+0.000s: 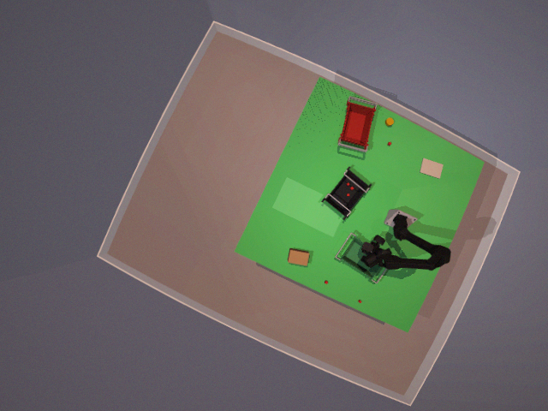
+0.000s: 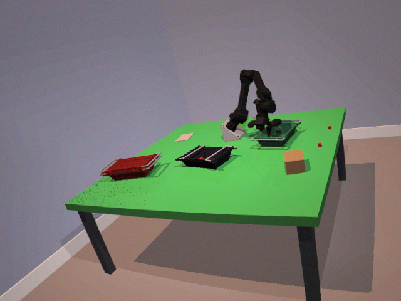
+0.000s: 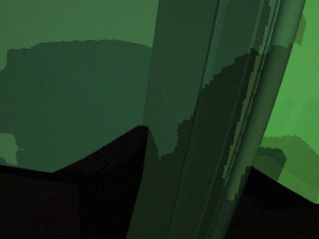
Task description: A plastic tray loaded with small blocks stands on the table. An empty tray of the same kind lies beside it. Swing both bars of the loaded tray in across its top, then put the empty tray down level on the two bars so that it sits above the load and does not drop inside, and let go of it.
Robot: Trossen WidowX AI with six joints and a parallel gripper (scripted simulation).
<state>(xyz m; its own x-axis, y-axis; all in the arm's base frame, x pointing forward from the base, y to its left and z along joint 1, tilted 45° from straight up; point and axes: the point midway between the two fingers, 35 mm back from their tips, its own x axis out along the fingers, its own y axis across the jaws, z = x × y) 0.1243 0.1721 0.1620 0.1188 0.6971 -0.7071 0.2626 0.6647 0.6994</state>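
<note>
Right now my gripper tip is 20 mm short of the green tray, 70 mm to the right of it and 30 mm below it. Round my gripper tip: brown box 410 mm ahead, 180 mm to the left, 10 mm above; tan flat plate 290 mm behind, 640 mm to the right, 20 mm below.
</note>
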